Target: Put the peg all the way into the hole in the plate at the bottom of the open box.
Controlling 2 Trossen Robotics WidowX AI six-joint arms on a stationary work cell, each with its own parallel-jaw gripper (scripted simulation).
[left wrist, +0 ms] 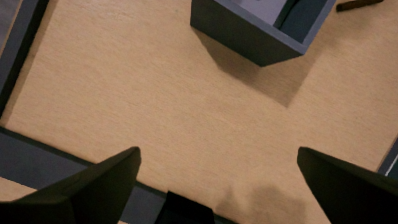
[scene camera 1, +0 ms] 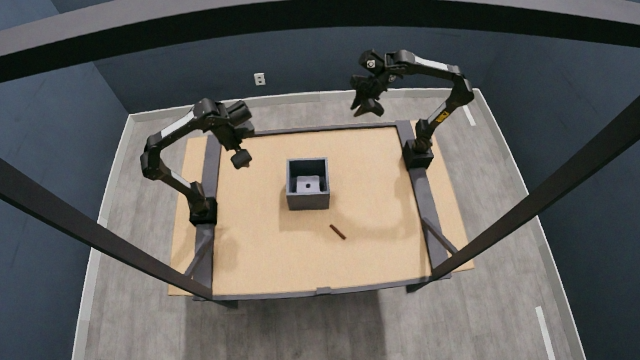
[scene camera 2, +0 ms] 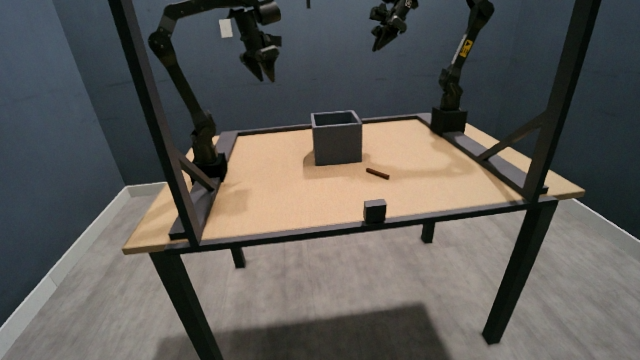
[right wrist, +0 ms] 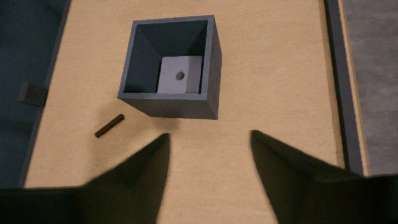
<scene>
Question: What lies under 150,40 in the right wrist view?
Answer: A grey box.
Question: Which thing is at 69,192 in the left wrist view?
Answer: My left gripper.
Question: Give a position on a grey box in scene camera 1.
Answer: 318,166
</scene>
